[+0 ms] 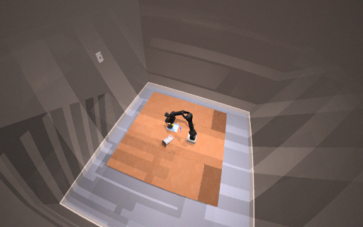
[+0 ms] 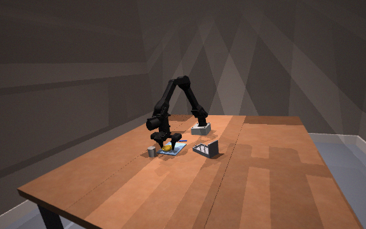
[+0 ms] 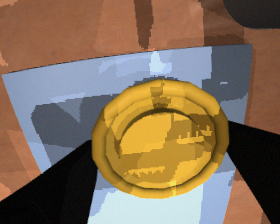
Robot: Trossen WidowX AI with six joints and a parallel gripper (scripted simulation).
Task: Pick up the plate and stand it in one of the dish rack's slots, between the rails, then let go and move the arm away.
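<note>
My gripper tip is now 3 cm past the light blue mat and 2 cm to the right of it. Also, from my gripper tip: yellow plate 1 cm above; white cup 7 cm to the right, 7 cm ahead, 2 cm above; blue utensil 14 cm behind, 3 cm to the left.
</note>
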